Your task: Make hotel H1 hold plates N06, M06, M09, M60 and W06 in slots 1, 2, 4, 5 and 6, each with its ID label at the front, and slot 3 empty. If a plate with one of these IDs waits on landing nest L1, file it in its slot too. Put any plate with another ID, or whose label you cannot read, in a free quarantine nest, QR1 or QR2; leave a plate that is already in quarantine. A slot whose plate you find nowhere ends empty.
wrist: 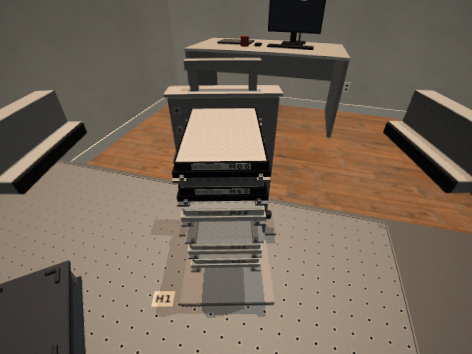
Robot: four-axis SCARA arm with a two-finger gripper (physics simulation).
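Hotel H1 (272, 112) stands ahead, its slots facing me. The top slot, 6, holds a black plate (222, 135) with a white top and front label M06. Slot 5 holds a black plate (215, 192) labelled M60. Slot 4 holds a light plate (215, 213) whose small label seems to read M09. Slot 3 shows its bare shelf. Slot 2 holds a light plate (225, 247) and slot 1 another light plate (225, 262); both have front labels too small to read. My gripper (235, 108) is open and empty, its fingers wide apart at both sides of the view. L1, QR1 and QR2 do not show.
A dark block-like nest (35, 305) stands at the lower left. The H1 tag (163, 299) lies on the perforated deck (330, 295) by the hotel's base. Behind the deck are the wooden floor and a desk (320, 50) with a monitor (296, 17) and a red cup (244, 40).
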